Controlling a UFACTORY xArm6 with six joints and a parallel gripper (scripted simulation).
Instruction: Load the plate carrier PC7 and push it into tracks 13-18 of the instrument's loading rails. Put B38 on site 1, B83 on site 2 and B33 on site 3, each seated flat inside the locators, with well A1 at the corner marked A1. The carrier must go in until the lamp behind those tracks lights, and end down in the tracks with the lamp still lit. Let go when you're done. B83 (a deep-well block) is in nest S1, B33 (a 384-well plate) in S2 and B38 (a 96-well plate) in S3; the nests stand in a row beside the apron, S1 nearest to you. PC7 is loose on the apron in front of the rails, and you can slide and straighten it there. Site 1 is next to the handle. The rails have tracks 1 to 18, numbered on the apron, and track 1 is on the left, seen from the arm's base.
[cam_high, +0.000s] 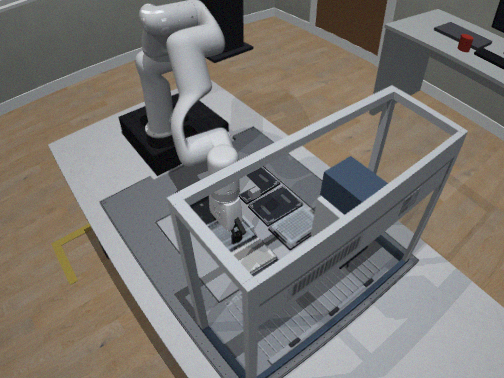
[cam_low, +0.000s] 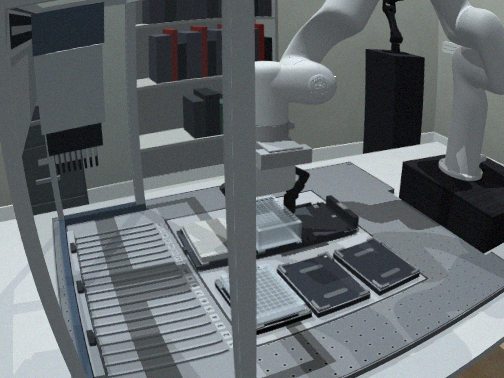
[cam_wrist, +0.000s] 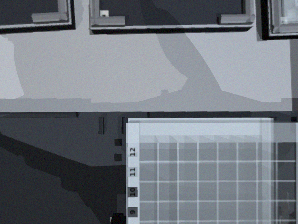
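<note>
Now: the dark plate carrier PC7 3 cm below my hand and 1 cm behind it. From my hand the other things lie so: instrument frame post (34 cm to the left, 21 cm ahead, 20 cm above); then white A1 mark (13 cm to the left, 5 cm behind, 3 cm below).
</note>
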